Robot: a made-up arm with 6 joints. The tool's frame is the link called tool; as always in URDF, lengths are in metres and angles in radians.
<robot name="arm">
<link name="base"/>
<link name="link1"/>
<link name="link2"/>
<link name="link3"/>
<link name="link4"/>
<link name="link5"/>
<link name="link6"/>
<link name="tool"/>
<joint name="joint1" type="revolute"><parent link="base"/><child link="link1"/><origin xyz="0.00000 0.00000 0.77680" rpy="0.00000 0.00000 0.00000"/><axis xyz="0 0 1"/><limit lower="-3.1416" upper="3.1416"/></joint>
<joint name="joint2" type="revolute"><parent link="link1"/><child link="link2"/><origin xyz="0.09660 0.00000 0.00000" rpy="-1.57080 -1.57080 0.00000"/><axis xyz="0 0 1"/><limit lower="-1.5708" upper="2.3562"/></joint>
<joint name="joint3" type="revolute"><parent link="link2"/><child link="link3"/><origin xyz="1.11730 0.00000 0.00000" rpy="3.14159 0.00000 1.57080"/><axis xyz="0 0 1"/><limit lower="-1.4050" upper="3.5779"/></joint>
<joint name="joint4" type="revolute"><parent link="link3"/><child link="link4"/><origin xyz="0.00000 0.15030 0.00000" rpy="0.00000 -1.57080 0.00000"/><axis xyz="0 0 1"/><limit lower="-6.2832" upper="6.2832"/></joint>
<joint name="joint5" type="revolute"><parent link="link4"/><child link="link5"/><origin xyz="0.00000 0.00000 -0.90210" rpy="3.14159 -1.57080 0.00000"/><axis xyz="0 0 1"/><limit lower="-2.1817" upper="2.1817"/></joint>
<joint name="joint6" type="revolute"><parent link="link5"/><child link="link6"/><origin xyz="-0.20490 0.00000 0.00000" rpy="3.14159 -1.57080 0.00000"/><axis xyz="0 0 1"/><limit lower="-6.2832" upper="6.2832"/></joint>
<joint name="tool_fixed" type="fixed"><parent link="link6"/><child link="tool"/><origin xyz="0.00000 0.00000 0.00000" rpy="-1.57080 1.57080 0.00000"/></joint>
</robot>
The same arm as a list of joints. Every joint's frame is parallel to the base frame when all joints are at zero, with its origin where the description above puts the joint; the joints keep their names.
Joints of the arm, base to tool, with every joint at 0 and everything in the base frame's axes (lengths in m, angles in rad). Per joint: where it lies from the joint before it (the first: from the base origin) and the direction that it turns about. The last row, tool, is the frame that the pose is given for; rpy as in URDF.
joint1: offset 0 0 0.7768 axis 0 0 1
joint2: offset 0.0966 0 0 axis 0 1 0
joint3: offset 0 0 1.1173 axis 0 -1 0
joint4: offset 0 0 0.1503 axis -1 0 0
joint5: offset 0.9021 0 0 axis 0 -1 0
joint6: offset 0.2049 0 0 axis -1 0 0
tool: offset 0 0 0 rpy 0 0 0
Joint limits (rad, base to tool): -3.1416..3.1416 -1.5708..2.3562 -1.405..3.5779 -6.2832..6.2832 -2.1817..2.1817 -6.2832..6.2832

